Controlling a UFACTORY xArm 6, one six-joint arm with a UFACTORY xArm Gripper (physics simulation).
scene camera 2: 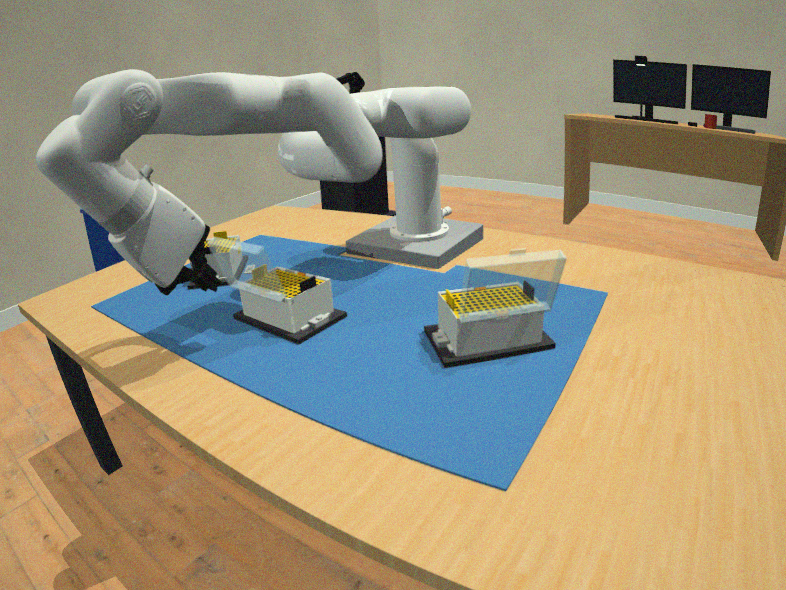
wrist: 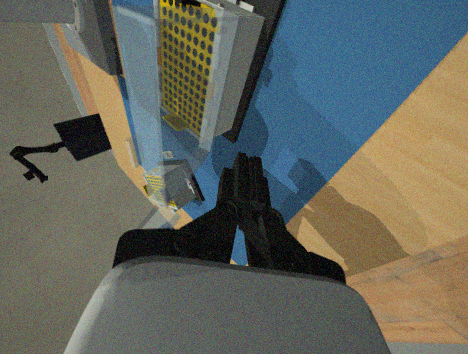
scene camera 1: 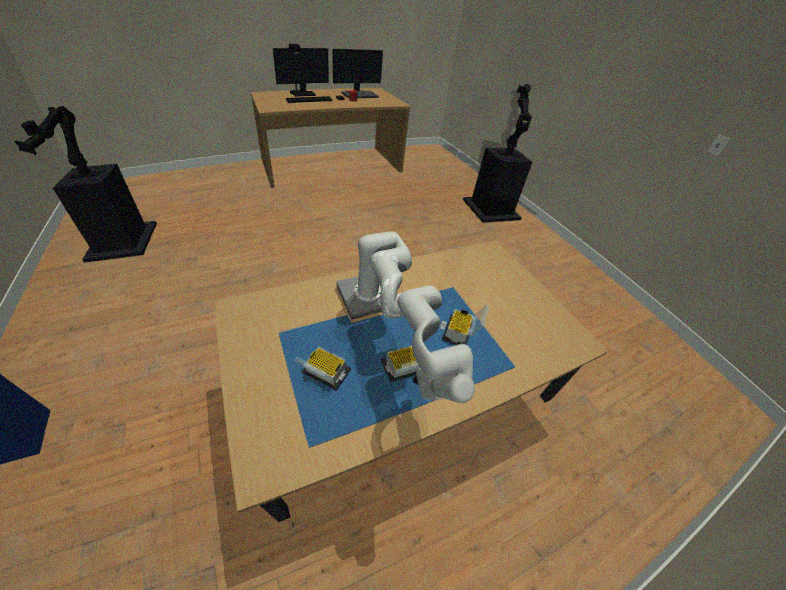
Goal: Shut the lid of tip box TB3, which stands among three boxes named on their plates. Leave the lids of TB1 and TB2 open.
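Where they show: gripper, fingertip midpoint: point(scene camera 2: 213, 284) point(wrist: 242, 169) point(scene camera 1: 416, 379); arm's base, origin of the base link: point(scene camera 2: 419, 232) point(scene camera 1: 368, 291).
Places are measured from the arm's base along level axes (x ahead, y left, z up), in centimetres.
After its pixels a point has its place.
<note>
Three white tip boxes with yellow racks stand on black bases; their nameplates are unreadable, so I cannot tell which is TB3. The middle box point(scene camera 1: 401, 362) point(scene camera 2: 266, 311) @(x 44.1, y 6.0, z 0.0 cm) point(wrist: 240, 65) @(x 44.0, y 7.8, z -0.4 cm) has its clear lid point(scene camera 2: 252, 254) @(x 48.3, y 11.3, z 11.0 cm) point(wrist: 142, 75) @(x 47.8, y 10.2, z 11.4 cm) raised. The box nearest scene camera 2 point(scene camera 1: 325, 365) @(x 36.9, y -24.5, z 2.8 cm) point(scene camera 2: 495, 336) @(x 31.4, y 36.6, z -0.1 cm) has its clear lid point(scene camera 2: 507, 269) @(x 34.8, y 39.6, z 10.5 cm) tilted open. The third box point(scene camera 1: 460, 325) point(scene camera 2: 223, 257) point(wrist: 177, 185) has its clear lid point(scene camera 1: 482, 317) @(x 34.3, y 38.3, z 11.7 cm) open. My gripper point(scene camera 2: 212, 284) @(x 51.7, y 4.9, z 6.5 cm) point(wrist: 242, 169) @(x 51.7, y 4.9, z 6.5 cm) is shut and empty, low beside the middle box's end; the arm hides it in scene camera 1.
The boxes stand on a blue mat point(scene camera 1: 342, 412) @(x 53.5, y -21.5, z -2.9 cm) point(scene camera 2: 406, 393) @(x 44.5, y 32.7, z -2.9 cm) point(wrist: 360, 60) @(x 52.3, y 12.5, z -2.9 cm) on the wooden table point(scene camera 1: 253, 406) @(x 44.6, y -51.4, z -3.2 cm) point(scene camera 2: 666, 393) @(x 27.4, y 59.6, z -3.2 cm). The arm's grey base plate point(scene camera 2: 412, 240) @(x 5.7, y 2.7, z 0.0 cm) stands behind the mat. The arm passes above the mat. A desk point(scene camera 1: 330, 118) with monitors stands farther back.
</note>
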